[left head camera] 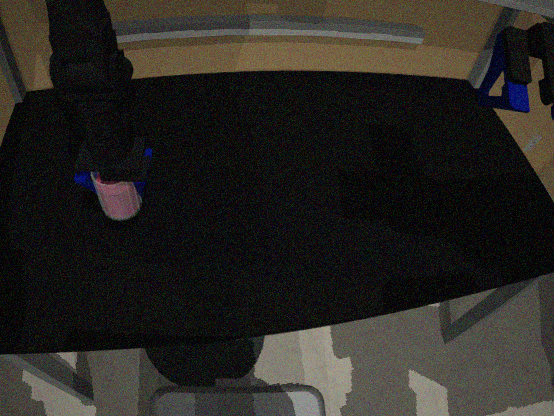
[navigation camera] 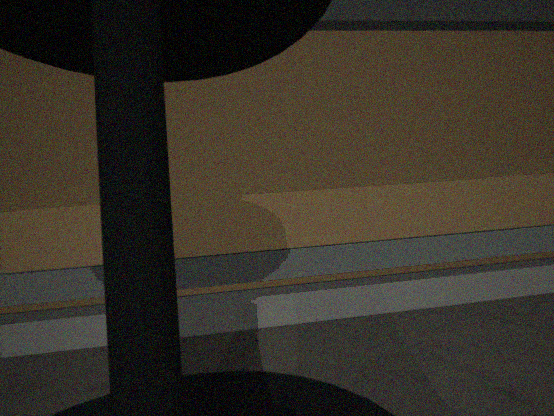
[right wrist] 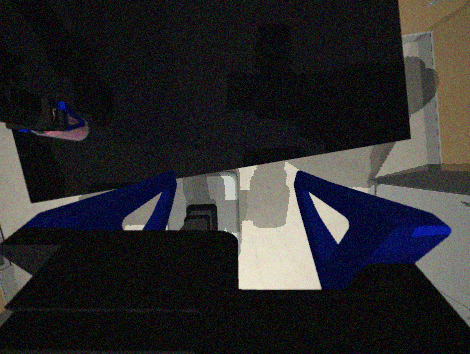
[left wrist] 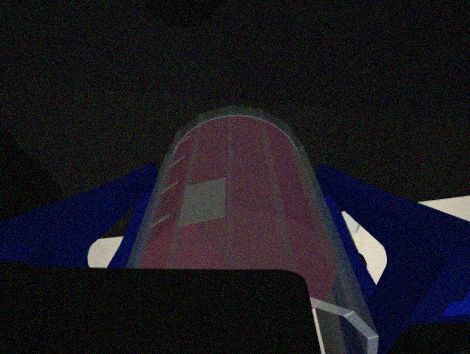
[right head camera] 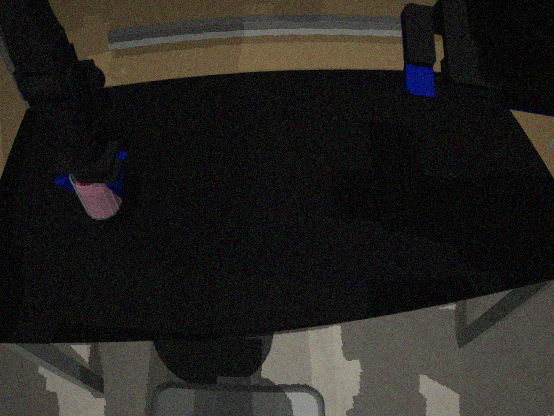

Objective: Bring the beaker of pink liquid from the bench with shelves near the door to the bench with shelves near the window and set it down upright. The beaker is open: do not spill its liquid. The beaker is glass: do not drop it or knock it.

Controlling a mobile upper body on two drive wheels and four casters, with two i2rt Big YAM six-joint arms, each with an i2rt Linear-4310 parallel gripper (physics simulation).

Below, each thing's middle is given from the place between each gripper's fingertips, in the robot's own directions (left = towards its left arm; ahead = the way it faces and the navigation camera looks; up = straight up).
Right now my right hand is 45 cm to the right of the glass beaker of pink liquid (left head camera: 119,200), 32 cm above it and 13 cm short of it.
I see my left gripper 1 cm past the glass beaker of pink liquid and 3 cm below it.
